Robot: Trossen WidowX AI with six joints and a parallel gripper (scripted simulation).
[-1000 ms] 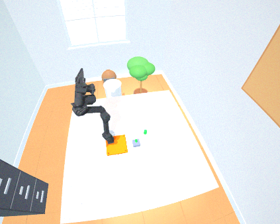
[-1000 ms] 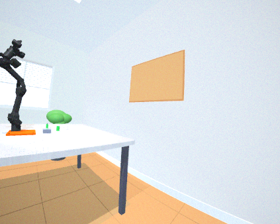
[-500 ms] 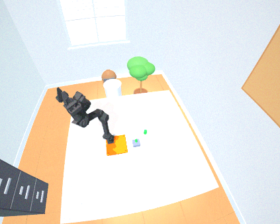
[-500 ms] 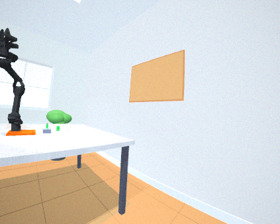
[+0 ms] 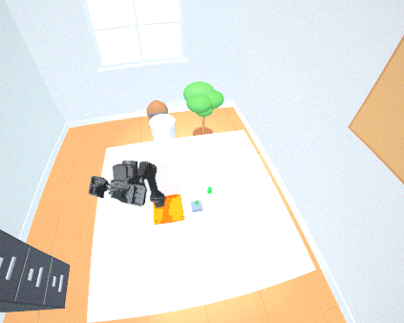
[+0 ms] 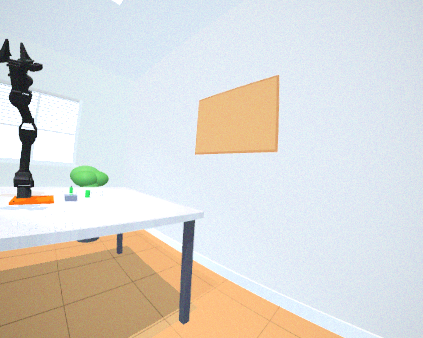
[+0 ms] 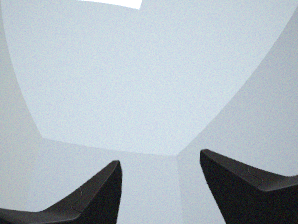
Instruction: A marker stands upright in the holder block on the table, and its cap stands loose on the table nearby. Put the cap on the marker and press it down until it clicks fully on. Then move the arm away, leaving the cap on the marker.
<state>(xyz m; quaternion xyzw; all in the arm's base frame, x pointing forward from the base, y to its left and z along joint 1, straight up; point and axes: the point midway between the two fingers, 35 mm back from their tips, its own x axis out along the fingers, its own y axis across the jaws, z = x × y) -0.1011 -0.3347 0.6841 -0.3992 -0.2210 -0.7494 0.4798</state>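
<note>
The green cap is 70 cm below my gripper tip, 46 cm ahead of it and 35 cm to the left of it. From my gripper tip the other things lie so: holder block: 71 cm below, 34 cm ahead, 26 cm to the left.
</note>
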